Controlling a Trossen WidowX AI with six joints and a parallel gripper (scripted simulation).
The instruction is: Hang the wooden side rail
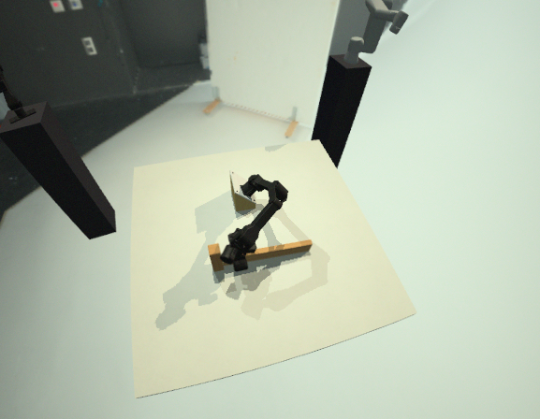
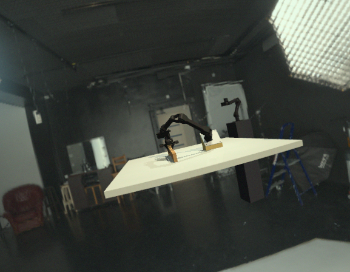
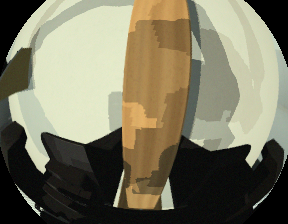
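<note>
Now: gripper tip 2 cm past the wooden headboard post, 10 cm to the left of it and 5 cm below it.
</note>
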